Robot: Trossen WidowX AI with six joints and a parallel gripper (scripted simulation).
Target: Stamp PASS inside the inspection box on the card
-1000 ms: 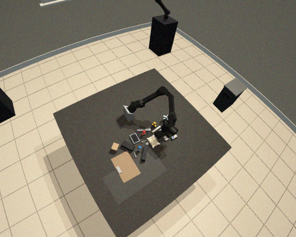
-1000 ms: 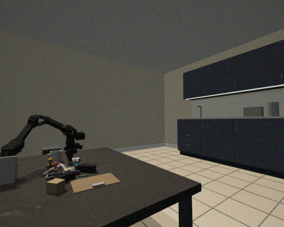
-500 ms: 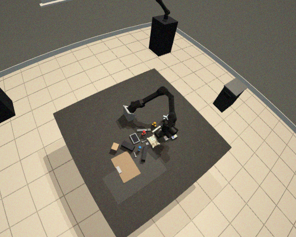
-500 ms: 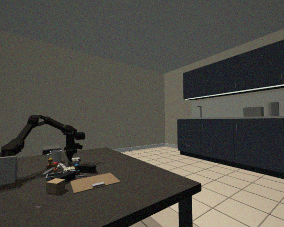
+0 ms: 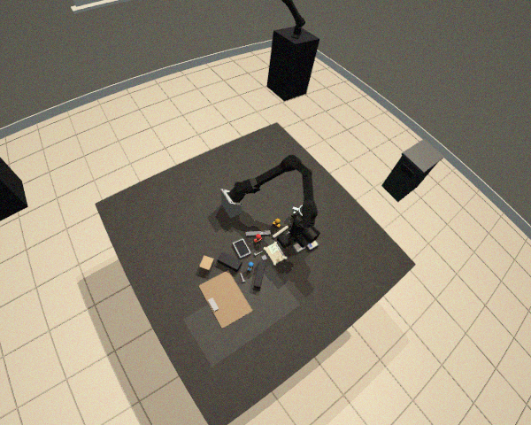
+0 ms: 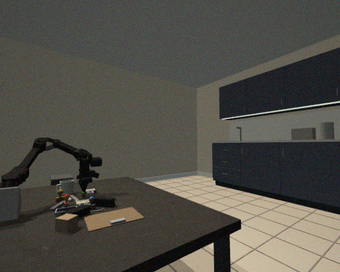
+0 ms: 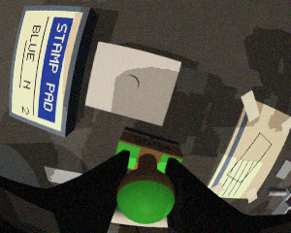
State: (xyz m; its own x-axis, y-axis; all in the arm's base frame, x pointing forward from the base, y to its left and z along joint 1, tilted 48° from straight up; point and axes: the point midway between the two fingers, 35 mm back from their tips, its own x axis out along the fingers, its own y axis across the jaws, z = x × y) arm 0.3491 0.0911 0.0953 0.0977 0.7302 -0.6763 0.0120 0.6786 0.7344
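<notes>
Right now the ink pad is 120 mm behind my gripper tip, 230 mm to the right of it and 30 mm below it. Also, from my gripper tip: pen 90 mm behind, 30 mm to the left, 20 mm below; green-knobbed stamp right at my gripper tip; ruler 50 mm behind, 20 mm to the left, 30 mm below.
</notes>
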